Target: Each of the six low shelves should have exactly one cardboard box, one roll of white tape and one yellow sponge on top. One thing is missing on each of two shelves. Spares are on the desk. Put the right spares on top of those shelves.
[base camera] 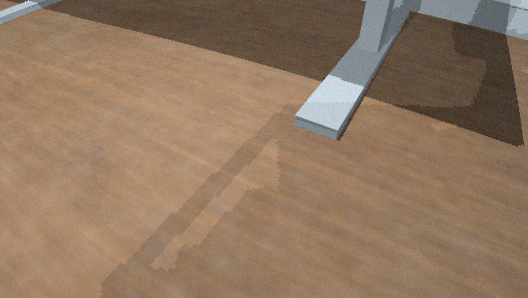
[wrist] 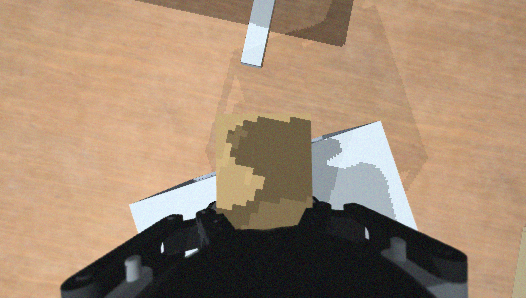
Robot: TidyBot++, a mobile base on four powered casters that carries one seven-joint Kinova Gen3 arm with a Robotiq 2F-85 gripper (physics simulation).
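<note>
In the wrist view, my gripper [wrist: 262,203] is shut on a tan cardboard box [wrist: 272,160], which sits between the two fingers and is partly in shadow. The gripper and box are above the wooden floor and a white flat surface. Part of a white desk shows in the base camera view: a leg and its flat foot [base camera: 327,102]. The end of a white foot [wrist: 255,45] also shows at the top of the wrist view. The low shelves, white tape and yellow sponges cannot be made out in either view.
The white flat surface [wrist: 367,150] lies behind and below the box in the wrist view; what it belongs to is unclear. A sliver of a tan thing [wrist: 521,270] shows at the lower right edge. The wooden floor [base camera: 100,125] carries shadows near the desk foot.
</note>
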